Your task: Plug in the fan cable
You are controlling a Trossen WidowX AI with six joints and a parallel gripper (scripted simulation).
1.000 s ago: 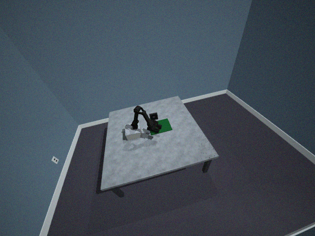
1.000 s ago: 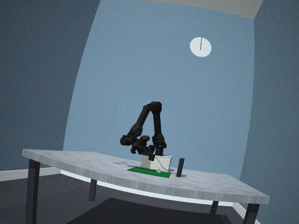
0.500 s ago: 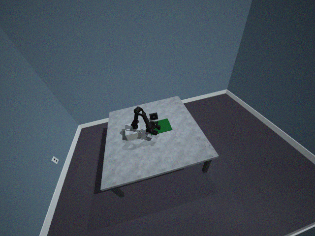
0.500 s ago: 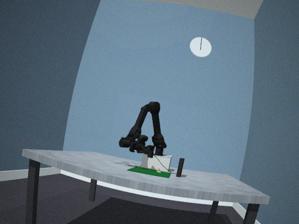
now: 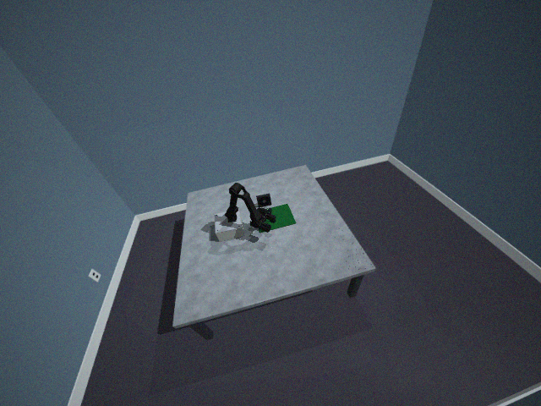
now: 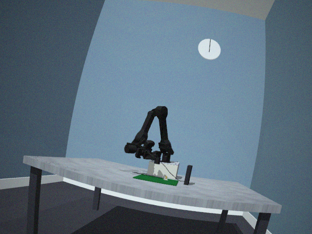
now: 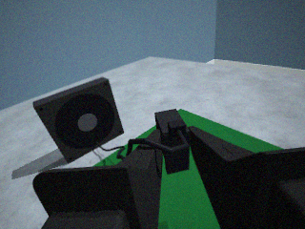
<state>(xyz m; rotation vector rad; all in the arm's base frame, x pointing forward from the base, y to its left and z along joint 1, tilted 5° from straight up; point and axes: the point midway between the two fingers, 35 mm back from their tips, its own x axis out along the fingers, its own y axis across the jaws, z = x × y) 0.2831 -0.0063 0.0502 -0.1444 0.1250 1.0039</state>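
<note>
My gripper tip is 10 mm to the right of the black fan plug and 10 mm above it. From my gripper tip the other things lie so: board 30 mm ahead, 40 mm to the left, 140 mm below; square black fan 50 mm behind, 190 mm to the left, 70 mm below.
</note>
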